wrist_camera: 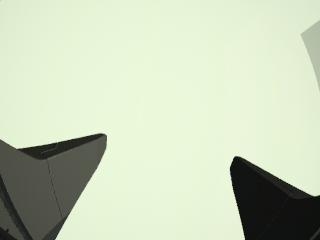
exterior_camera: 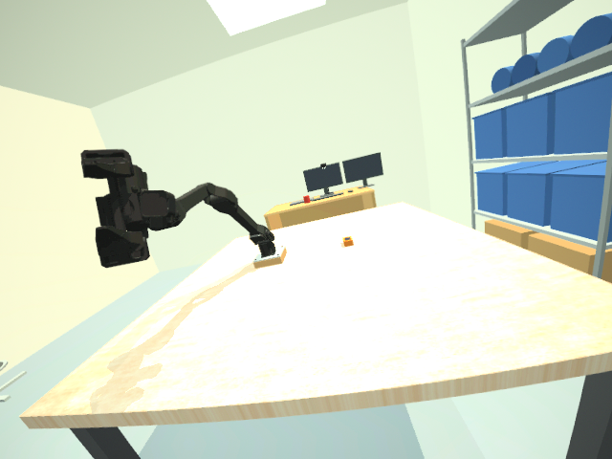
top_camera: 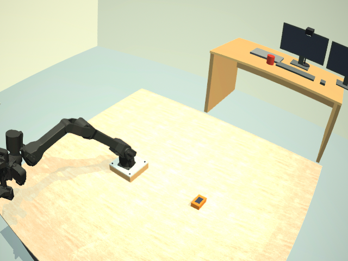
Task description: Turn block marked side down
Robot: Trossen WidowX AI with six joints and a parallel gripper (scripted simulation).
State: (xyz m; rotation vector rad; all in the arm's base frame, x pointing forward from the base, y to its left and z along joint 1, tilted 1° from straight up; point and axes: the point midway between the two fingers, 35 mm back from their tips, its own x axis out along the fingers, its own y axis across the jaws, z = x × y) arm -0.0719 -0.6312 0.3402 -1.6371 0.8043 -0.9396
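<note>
The orange block lies 43 cm ahead of my gripper tip, 63 cm to the left of it and 37 cm below it.
</note>
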